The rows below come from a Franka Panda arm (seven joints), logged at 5 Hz.
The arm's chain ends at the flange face. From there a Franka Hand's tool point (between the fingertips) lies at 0.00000 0.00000 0.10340 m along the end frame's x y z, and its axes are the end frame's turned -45 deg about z.
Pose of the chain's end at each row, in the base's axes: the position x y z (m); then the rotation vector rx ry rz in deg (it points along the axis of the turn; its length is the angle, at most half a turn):
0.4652 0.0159 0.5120 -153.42 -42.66 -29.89
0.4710 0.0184 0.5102 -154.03 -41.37 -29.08
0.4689 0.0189 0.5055 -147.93 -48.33 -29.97
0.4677 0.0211 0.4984 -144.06 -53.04 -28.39
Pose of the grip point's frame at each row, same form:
0.4920 0.0559 0.4205 -131.44 -102.84 -39.22
0.4973 0.0578 0.4183 -132.40 -101.72 -38.34
0.4926 0.0658 0.4164 -123.97 -106.23 -41.14
0.4867 0.0720 0.4104 -118.14 -109.07 -40.71

